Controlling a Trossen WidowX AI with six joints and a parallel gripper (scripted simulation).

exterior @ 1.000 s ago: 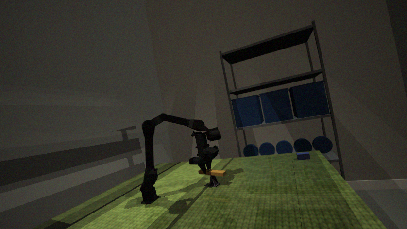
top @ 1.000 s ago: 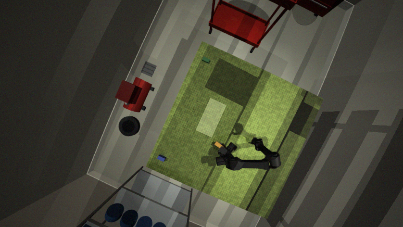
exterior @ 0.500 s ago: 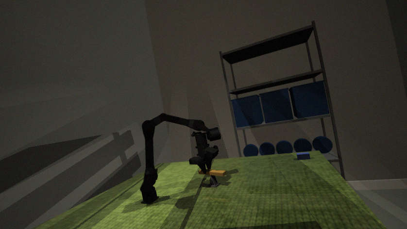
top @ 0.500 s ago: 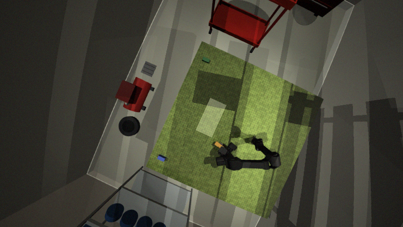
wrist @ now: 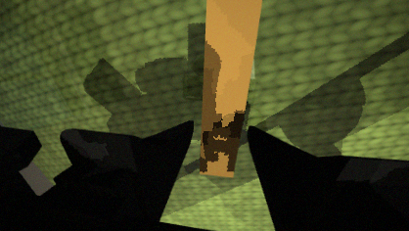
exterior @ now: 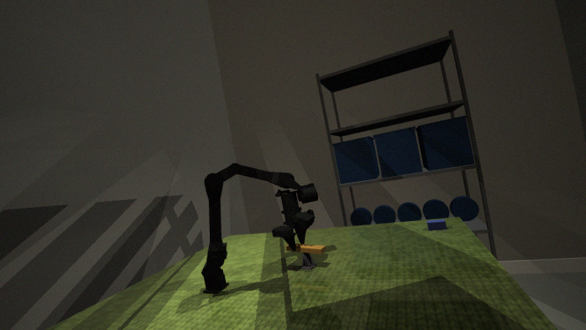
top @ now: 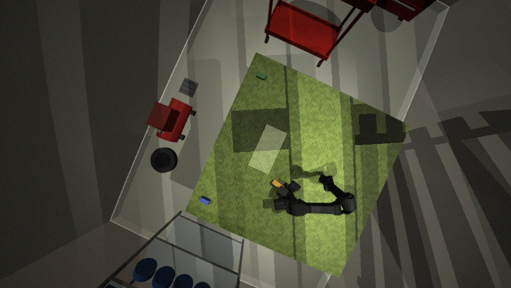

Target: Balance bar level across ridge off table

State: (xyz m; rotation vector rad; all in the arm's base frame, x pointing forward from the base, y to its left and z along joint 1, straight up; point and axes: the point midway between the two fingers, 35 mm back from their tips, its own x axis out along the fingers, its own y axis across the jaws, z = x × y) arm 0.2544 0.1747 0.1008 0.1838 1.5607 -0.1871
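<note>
Now: gripper tip 30 mm short of the bar and 10 mm to the left of it. Also, from my gripper tip: green block (490 mm ahead, 670 mm to the right, 60 mm below); then small blue block (490 mm ahead, 330 mm to the left, 50 mm below).
</note>
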